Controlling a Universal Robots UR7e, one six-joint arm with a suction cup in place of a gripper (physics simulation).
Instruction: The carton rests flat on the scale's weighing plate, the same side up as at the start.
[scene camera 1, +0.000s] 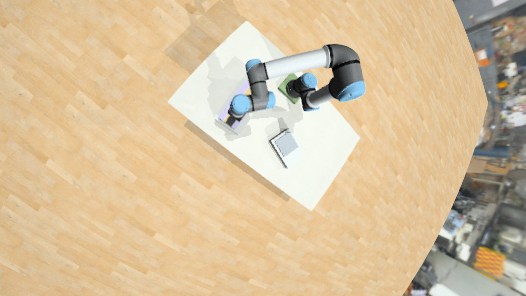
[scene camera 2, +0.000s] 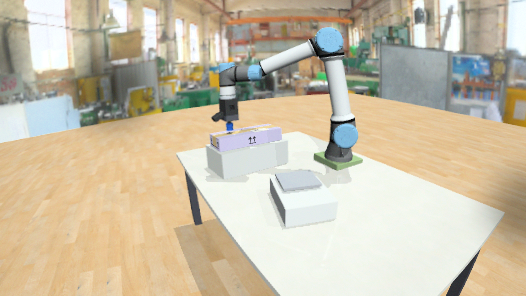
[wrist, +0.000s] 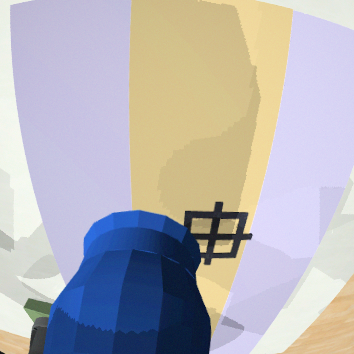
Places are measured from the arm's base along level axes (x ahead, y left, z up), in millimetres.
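Pixels of known places: hand, tool point: (scene camera 2: 229, 129) (wrist: 140, 259); arm's base, link origin: (scene camera 1: 294, 89) (scene camera 2: 338, 157).
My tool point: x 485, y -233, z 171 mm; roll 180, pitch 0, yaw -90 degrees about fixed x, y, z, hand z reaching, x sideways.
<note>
For each thing: its top centre in the pictures, then the offset to it from my tool point. "pt": a spot on its surface instead. Level surfaces: height alone.
- carton, top centre: (wrist: 178, 329) (scene camera 2: 245, 130) (scene camera 1: 242, 102) 91 mm back, 18 mm right, 21 mm down
- pale grey block, top centre: (scene camera 2: 246, 142) (scene camera 1: 241, 104) 90 mm back, 17 mm right, 82 mm down
- black crossed-square mark, surface spot: (wrist: 215, 236) pt 9 mm back, 28 mm right, 21 mm down
- scale, top centre: (scene camera 2: 301, 183) (scene camera 1: 290, 149) 58 mm back, 465 mm left, 113 mm down
- white table, surface height: 200 mm down
The carton (scene camera 1: 243, 90) (scene camera 2: 265, 138) (wrist: 75, 100) is long and lilac, with a yellow band along its top and two upward arrows on one side. It lies flat on a pale grey block (scene camera 2: 250, 161). My gripper, a blue suction cup (scene camera 2: 229, 126) (wrist: 140, 232), points down right at the carton's top, near one end; whether it touches cannot be told. It holds nothing. In the wrist view a black crossed-square mark (wrist: 215, 236) shows beside the cup. The scale (scene camera 2: 311, 206) stands apart from the block, its grey weighing plate (scene camera 1: 286, 143) (scene camera 2: 298, 181) bare.
The arm's base stands on a green plate (scene camera 1: 284, 88) (scene camera 2: 325, 160) at the table's far side. The arm arches over the white table (scene camera 1: 320, 170) (scene camera 2: 400, 235) and covers part of the carton in the first scene view. The block stands near a table edge.
</note>
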